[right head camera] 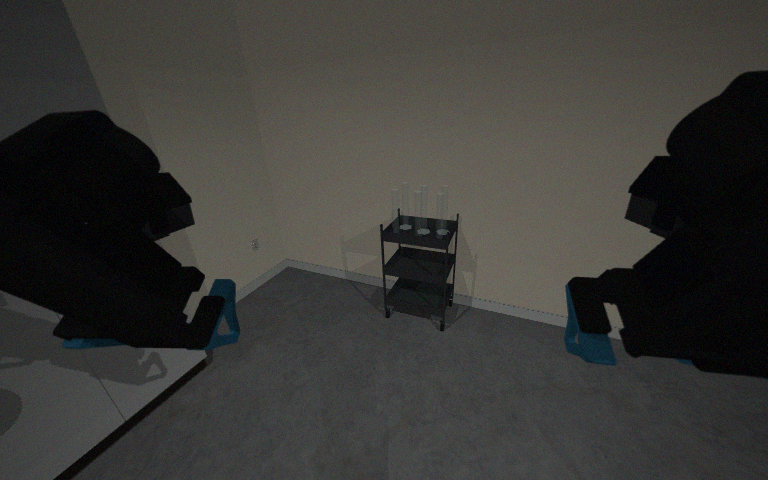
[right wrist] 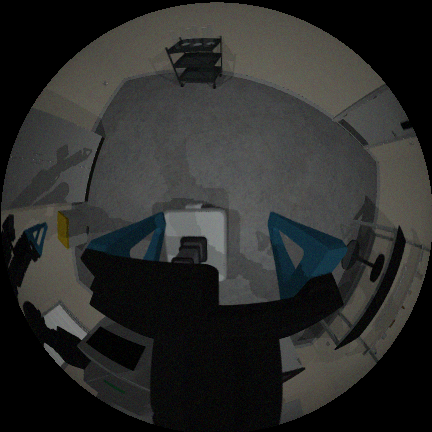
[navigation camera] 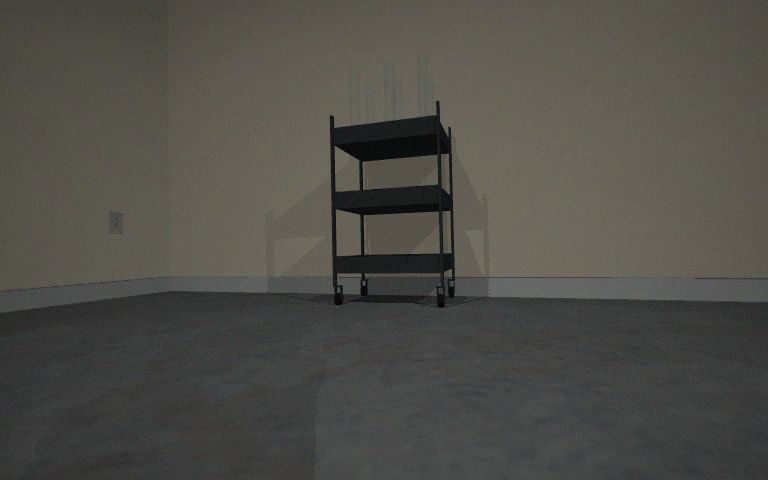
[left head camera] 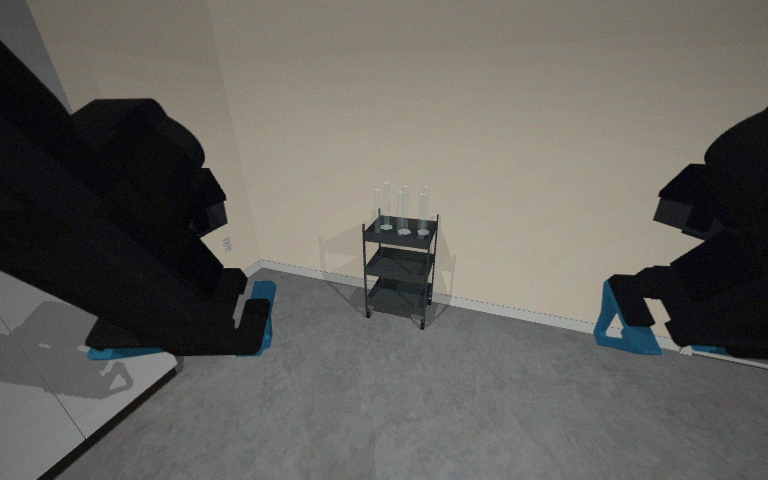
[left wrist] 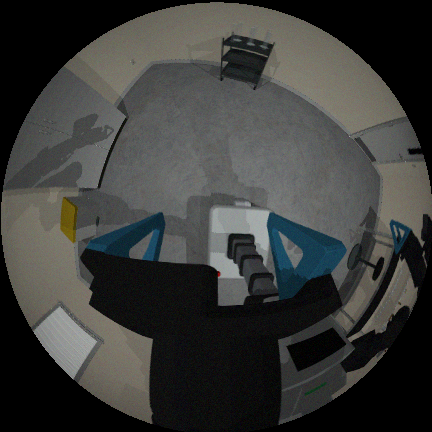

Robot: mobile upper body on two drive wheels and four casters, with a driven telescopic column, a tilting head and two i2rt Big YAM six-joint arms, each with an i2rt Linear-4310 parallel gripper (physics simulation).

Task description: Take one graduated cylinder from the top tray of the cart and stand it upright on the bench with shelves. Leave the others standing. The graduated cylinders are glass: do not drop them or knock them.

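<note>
Several clear glass graduated cylinders [left head camera: 423, 212] [right head camera: 442, 212] [navigation camera: 388, 90] stand upright on the top tray of the dark three-tier cart [left head camera: 364, 260] [right head camera: 382, 266] [left wrist: 222, 60] [right wrist: 221, 55] [navigation camera: 332, 198], by the far wall. My left gripper [left head camera: 181, 349] [left wrist: 215, 217] is open and empty, at the left of the head views, far from the cart. My right gripper [left head camera: 673, 345] [right wrist: 216, 217] is open and empty, at the right, also far from it. The bench with shelves shows partly at the right edge of the wrist views, its dark top [left wrist: 378, 300] [right wrist: 382, 292] strongly distorted.
A white cabinet [left head camera: 130, 418] [right head camera: 158, 390] stands at the lower left of the head views. A stool [left wrist: 367, 263] [right wrist: 365, 260] stands by the bench. A door [left wrist: 387, 142] [right wrist: 375, 115] is at the right of the wrist views. The wall stands close behind the cart.
</note>
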